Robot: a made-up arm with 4 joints.
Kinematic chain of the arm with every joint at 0, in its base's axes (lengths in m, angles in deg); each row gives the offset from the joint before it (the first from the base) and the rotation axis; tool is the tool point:
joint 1: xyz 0 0 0.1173 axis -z
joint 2: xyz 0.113 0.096 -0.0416 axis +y
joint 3: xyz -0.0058 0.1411 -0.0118 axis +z
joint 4: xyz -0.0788 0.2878 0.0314 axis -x
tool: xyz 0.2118 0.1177 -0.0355
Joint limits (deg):
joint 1: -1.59..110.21
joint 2: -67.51..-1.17
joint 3: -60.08..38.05
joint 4: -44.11..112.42
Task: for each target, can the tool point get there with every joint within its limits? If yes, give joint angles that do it. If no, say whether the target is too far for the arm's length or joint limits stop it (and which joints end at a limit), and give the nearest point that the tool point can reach.
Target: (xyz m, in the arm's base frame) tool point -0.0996 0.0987 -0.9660
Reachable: no: too far | nearest point 0.0722 0.5476 -0.0513 | short by 1.033 m
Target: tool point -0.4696 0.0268 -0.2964
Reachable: no: joint limits stop it (at a limit: joint 1, joint 2, joint 3) | nearest point 0.0383 0.5262 -0.0260 | short by 0.762 m
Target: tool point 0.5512 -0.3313 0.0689
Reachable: yes | joints 90.51 -21.84 -11.68 42.14
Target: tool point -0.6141 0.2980 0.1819
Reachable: no: joint limits stop it (at a limit: joint 1, joint 3, joint 4) | nearest point -0.0671 0.6301 0.0997 | short by 0.645 m
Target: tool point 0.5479 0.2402 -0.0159
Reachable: yes | joints 51.35 -22.54 21.42 60.94
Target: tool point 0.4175 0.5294 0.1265
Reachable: yes | joints 22.74 -59.19 6.92 7.96
